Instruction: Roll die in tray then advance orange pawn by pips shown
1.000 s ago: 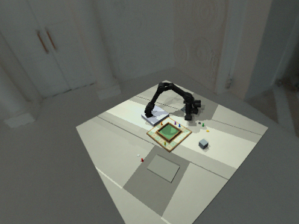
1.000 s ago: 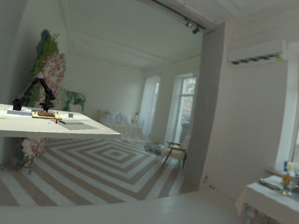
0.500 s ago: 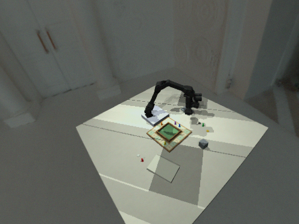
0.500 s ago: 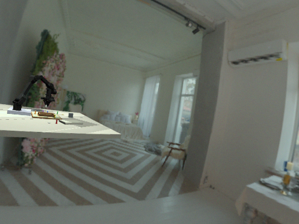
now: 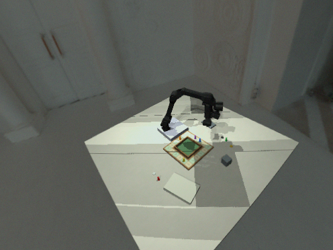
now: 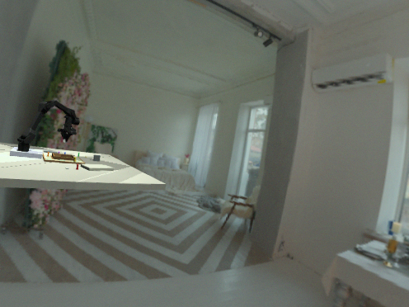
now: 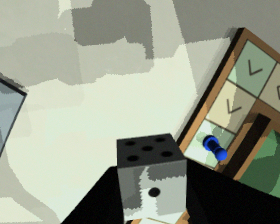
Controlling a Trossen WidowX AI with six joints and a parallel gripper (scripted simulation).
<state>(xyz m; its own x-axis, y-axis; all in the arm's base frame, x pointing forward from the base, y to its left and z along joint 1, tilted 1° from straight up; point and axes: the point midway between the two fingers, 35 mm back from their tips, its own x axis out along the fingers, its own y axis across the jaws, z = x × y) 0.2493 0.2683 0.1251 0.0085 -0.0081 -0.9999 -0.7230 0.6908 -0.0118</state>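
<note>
Right now my gripper tip is 22 cm to the left of the orange pawn, 10 cm above it and 8 cm past it. The rest, counted from my gripper tip: blue pawn (10 cm below, 9 cm to the right, 2 cm ahead); then white die (right at my gripper tip); then purple pawn (11 cm to the right, 10 cm below, 2 cm behind).
</note>
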